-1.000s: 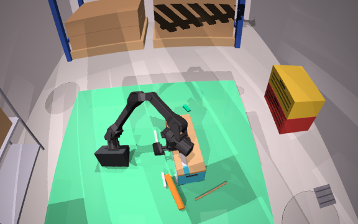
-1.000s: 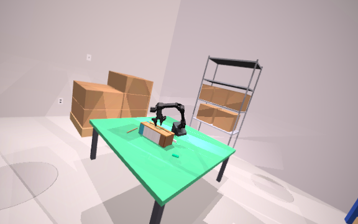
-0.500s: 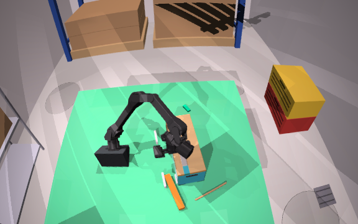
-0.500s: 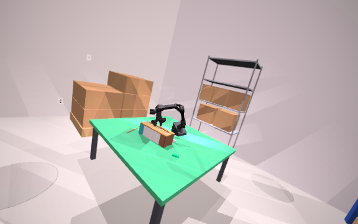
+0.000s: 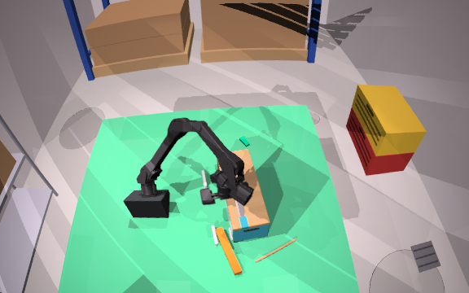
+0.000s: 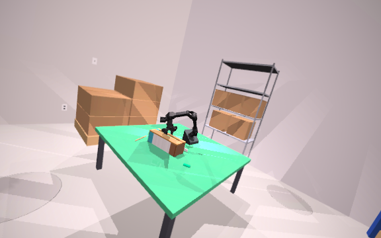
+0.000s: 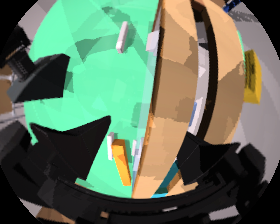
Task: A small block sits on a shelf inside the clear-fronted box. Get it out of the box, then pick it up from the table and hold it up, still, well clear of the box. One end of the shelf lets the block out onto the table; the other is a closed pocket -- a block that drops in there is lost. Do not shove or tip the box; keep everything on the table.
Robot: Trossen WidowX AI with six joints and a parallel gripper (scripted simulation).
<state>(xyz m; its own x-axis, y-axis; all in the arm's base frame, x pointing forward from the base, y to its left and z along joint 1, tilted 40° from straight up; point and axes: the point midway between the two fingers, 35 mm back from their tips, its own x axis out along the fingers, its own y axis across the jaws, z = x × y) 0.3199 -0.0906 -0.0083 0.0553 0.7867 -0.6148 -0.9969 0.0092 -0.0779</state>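
Now: the wooden box 40 mm ahead of my gripper tip, 30 mm to the left of it and 20 mm below it. From my gripper tip the other things lie so: small block 50 mm ahead, 30 mm to the left; then thin wooden rod 230 mm to the right, 170 mm ahead, 80 mm below; then orange bar 200 mm to the right, 70 mm below, 20 mm behind.
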